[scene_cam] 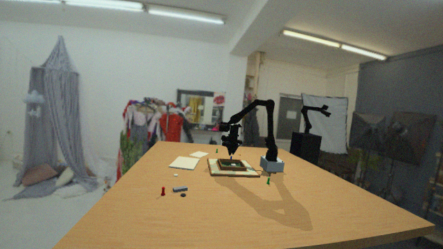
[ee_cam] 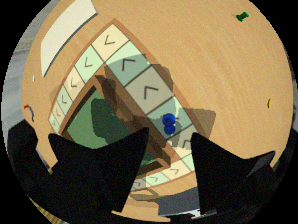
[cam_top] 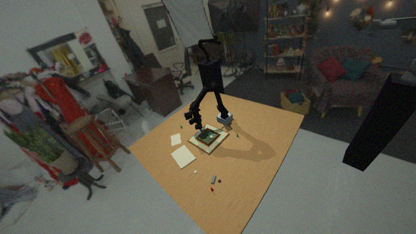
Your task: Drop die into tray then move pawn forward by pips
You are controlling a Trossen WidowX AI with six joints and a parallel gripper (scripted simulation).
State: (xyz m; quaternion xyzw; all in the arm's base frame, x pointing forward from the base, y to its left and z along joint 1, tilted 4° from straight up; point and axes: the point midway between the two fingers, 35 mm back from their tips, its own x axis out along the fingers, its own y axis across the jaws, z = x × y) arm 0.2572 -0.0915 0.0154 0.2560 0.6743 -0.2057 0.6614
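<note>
The blue pawn lies 30 mm below my gripper tip. The rest, counted from my gripper tip: grey block 450 mm to the left, 280 mm ahead, 50 mm below; then white die 160 mm to the left, 30 mm below, 10 mm ahead; then black disc 490 mm to the left, 260 mm ahead, 50 mm below.
</note>
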